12 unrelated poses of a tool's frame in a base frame.
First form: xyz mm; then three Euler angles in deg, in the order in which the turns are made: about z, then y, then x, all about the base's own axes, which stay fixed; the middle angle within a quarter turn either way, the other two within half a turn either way.
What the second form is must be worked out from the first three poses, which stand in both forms.
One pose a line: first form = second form
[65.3 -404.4 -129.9 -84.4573 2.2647 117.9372] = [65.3 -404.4 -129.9 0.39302 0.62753 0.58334 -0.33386]
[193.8 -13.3 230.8 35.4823 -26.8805 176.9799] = [193.8 -13.3 230.8 0.09521 0.92417 -0.30210 -0.21349]
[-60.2 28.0 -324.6 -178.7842 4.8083 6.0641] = [-60.2 28.0 -324.6 0.01280 -0.04133 0.05329 -0.99764]
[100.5 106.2 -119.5 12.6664 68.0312 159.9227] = [100.5 106.2 -119.5 0.08284 0.82197 0.00688 0.56343]
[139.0 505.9 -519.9 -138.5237 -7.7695 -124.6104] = [139.0 505.9 -519.9 0.22029 -0.28336 -0.83731 -0.41241]
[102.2 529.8 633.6 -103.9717 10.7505 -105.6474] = [102.2 529.8 633.6 0.31170 -0.53314 -0.59013 -0.51995]
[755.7 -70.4 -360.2 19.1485 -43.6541 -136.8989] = [755.7 -70.4 -360.2 0.27872 -0.87410 0.00894 0.39771]
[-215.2 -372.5 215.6 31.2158 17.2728 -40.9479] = [-215.2 -372.5 215.6 0.90619 -0.29521 0.22853 0.19861]
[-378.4 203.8 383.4 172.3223 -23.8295 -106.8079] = [-378.4 203.8 383.4 0.12633 0.17540 -0.77556 -0.59311]
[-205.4 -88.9 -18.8 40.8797 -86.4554 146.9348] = [-205.4 -88.9 -18.8 0.42358 0.58647 -0.42656 -0.54284]
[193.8 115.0 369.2 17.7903 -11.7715 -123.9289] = [193.8 115.0 369.2 0.44792 -0.87490 0.08814 0.16172]
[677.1 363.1 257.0 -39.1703 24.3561 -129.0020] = [677.1 363.1 257.0 0.33264 -0.86168 -0.21019 -0.32044]
